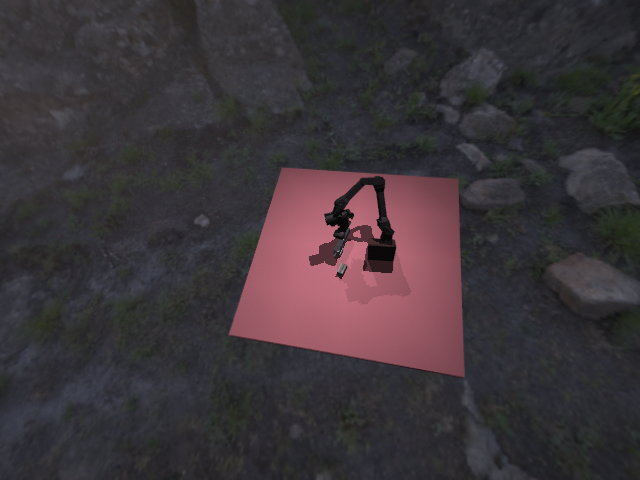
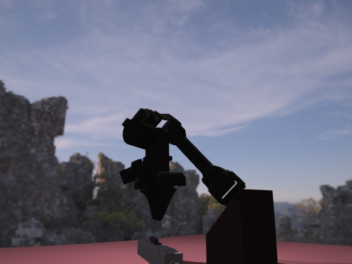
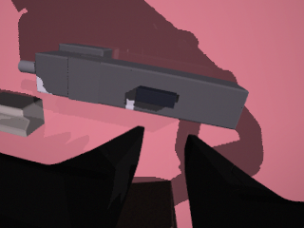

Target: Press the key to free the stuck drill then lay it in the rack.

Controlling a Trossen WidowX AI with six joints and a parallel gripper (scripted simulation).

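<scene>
Right now the drill is 80 mm to the left of my gripper tip, 70 mm below it and 30 mm ahead of it. From my gripper tip the other things lie so: small dark key: 70 mm below, 10 mm ahead; grey block: 80 mm below, 30 mm to the left, 20 mm ahead; dark rack: 210 mm to the left, 100 mm below, 20 mm behind.
</scene>
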